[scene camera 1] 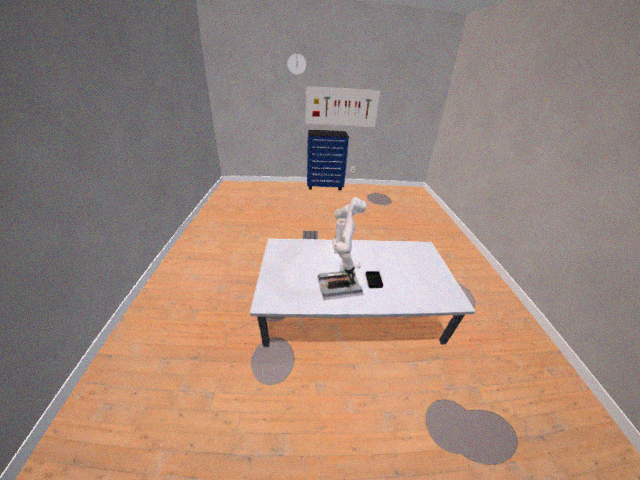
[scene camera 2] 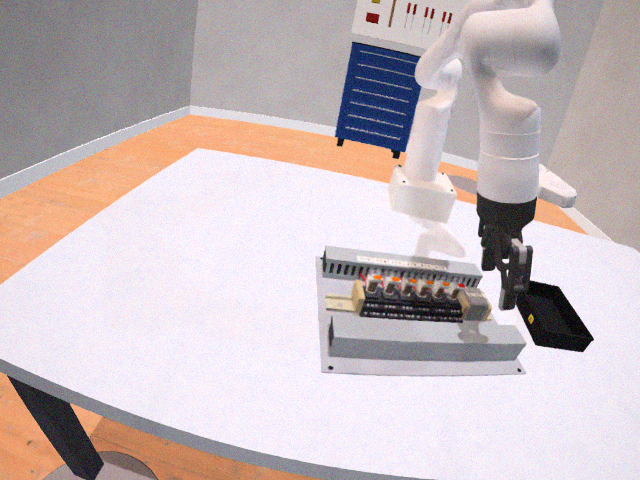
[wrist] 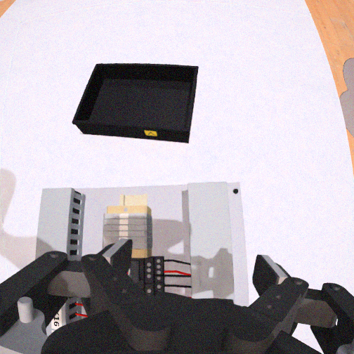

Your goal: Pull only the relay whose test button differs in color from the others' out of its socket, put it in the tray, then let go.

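Where they show: gripper, fingertip midpoint: (scene camera 1: 352, 279) (scene camera 2: 496, 288); arm's base, link origin: (scene camera 1: 340, 240) (scene camera 2: 419, 175).
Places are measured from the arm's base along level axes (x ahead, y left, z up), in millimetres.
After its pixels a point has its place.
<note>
A row of several clear relays stands in dark sockets on the panel (scene camera 1: 327, 296) (scene camera 2: 429, 365) @(y -142, x 587, z -83 mm) (wrist: 167, 200). The relay with the red test button (scene camera 2: 456, 291) @(y -83, x 485, z -26 mm) is at the right end of the row, beside the grey and beige end blocks; the others' buttons are orange. In the wrist view it is hidden behind a finger; part of a socket (wrist: 154, 274) shows. The black tray (scene camera 1: 374, 279) @(y 165, x 464, z -83 mm) (scene camera 2: 562, 343) @(y 135, x 555, z -73 mm) (wrist: 115, 131) is empty, right of the panel. My gripper (scene camera 1: 351, 276) @(y -61, x 540, z 26 mm) (scene camera 2: 498, 285) @(y -61, x 540, z 26 mm) (wrist: 192, 261) is open and empty, pointing down above the panel's right end.
A slotted grey duct (scene camera 2: 403, 259) @(y -141, x 377, z -43 mm) (wrist: 56, 220) and a plain grey duct (scene camera 2: 423, 341) @(y -164, x 578, z -44 mm) (wrist: 210, 225) stand along the panel's two long sides. Grey and beige end blocks (scene camera 2: 474, 304) @(y -46, x 494, z -42 mm) (wrist: 127, 230) stand between them. Red and black wires run from the sockets. A blue cabinet (scene camera 1: 327, 160) (scene camera 2: 379, 98) stands behind the table.
</note>
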